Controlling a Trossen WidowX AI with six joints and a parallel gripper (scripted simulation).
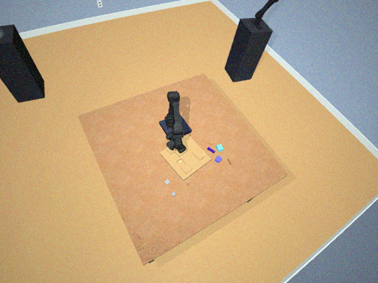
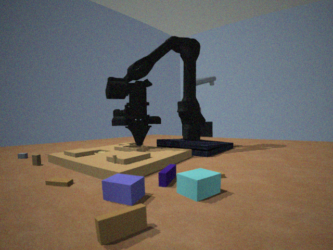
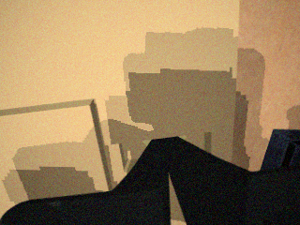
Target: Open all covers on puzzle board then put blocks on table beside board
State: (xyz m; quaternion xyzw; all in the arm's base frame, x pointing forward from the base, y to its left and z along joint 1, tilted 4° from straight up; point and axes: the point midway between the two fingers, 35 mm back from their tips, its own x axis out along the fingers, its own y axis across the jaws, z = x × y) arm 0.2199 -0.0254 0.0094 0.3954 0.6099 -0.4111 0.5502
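Now: gripper tip 90 mm short of the tan puzzle board and 70 mm to the right of it. The rest, counted from my gripper tip: small grey block 360 mm ahead, 130 mm to the right, 20 mm below; then dark purple block 280 mm to the left, 100 mm ahead, 10 mm below; then cyan block 360 mm to the left, 100 mm ahead, 10 mm below.
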